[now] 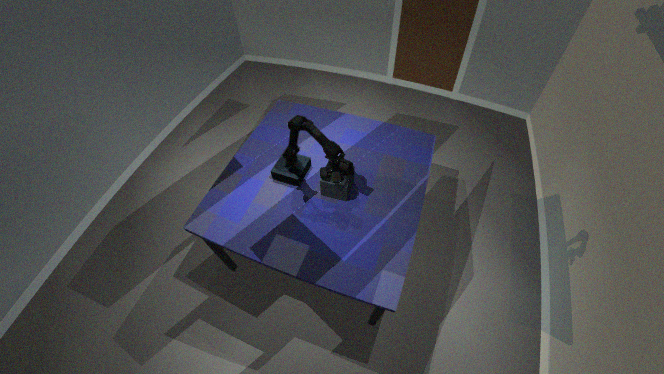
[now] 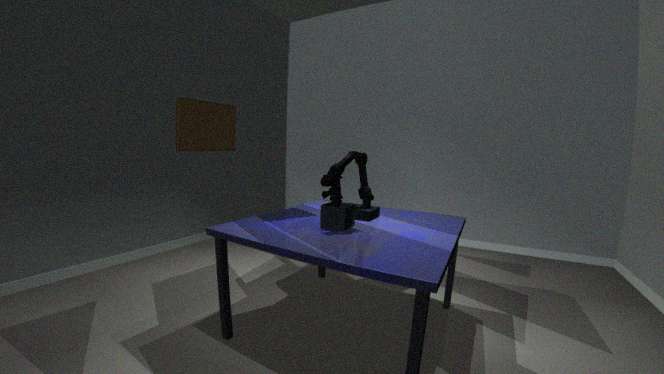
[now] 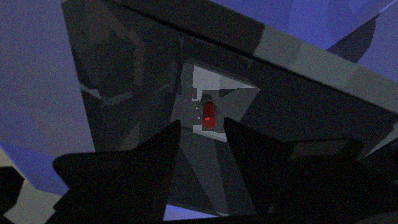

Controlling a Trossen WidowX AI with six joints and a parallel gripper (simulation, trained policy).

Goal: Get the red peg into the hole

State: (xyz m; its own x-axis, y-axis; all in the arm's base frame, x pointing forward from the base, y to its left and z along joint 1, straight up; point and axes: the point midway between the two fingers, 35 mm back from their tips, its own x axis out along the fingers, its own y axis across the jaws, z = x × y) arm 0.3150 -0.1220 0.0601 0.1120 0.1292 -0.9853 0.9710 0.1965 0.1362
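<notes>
The red peg is 10 mm behind my gripper tip and 50 mm below it. Round my gripper tip: pale plate (10 mm behind, 50 mm below).
</notes>
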